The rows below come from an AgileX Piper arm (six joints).
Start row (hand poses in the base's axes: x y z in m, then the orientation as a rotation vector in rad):
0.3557, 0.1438, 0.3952, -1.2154, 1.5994, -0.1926
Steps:
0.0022, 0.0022, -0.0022, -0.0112, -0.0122, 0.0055
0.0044, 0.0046, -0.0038, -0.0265, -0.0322, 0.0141
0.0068, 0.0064, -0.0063, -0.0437, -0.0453, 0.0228
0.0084, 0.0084, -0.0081, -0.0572, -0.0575, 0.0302
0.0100, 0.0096, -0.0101, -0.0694, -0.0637, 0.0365
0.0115, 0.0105, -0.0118, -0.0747, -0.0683, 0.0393
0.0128, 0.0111, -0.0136, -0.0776, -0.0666, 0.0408
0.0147, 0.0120, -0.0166, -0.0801, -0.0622, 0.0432
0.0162, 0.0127, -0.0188, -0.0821, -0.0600, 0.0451
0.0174, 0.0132, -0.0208, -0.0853, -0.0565, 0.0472
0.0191, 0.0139, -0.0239, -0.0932, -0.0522, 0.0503
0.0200, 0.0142, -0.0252, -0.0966, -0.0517, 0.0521
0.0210, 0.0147, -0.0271, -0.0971, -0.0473, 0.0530
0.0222, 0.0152, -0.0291, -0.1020, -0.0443, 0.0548
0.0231, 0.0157, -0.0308, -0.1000, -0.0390, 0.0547
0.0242, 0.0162, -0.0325, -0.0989, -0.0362, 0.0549
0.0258, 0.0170, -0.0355, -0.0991, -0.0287, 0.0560
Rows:
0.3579, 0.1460, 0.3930, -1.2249, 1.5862, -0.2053
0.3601, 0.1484, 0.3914, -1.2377, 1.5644, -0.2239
0.3625, 0.1502, 0.3889, -1.2538, 1.5486, -0.2400
0.3641, 0.1522, 0.3871, -1.2663, 1.5340, -0.2533
0.3657, 0.1534, 0.3851, -1.2785, 1.5252, -0.2629
0.3672, 0.1543, 0.3834, -1.2833, 1.5196, -0.2680
0.3685, 0.1549, 0.3816, -1.2872, 1.5202, -0.2685
0.3704, 0.1558, 0.3786, -1.2922, 1.5226, -0.2665
0.3719, 0.1565, 0.3764, -1.2958, 1.5234, -0.2657
0.3731, 0.1570, 0.3744, -1.3009, 1.5252, -0.2650
0.3748, 0.1577, 0.3713, -1.3105, 1.5273, -0.2671
0.3757, 0.1580, 0.3700, -1.3146, 1.5267, -0.2685
0.3767, 0.1585, 0.3681, -1.3170, 1.5300, -0.2658
0.3779, 0.1590, 0.3661, -1.3230, 1.5316, -0.2670
0.3788, 0.1595, 0.3644, -1.3229, 1.5362, -0.2624
0.3799, 0.1600, 0.3627, -1.3231, 1.5385, -0.2598
0.3815, 0.1608, 0.3597, -1.3263, 1.5443, -0.2549

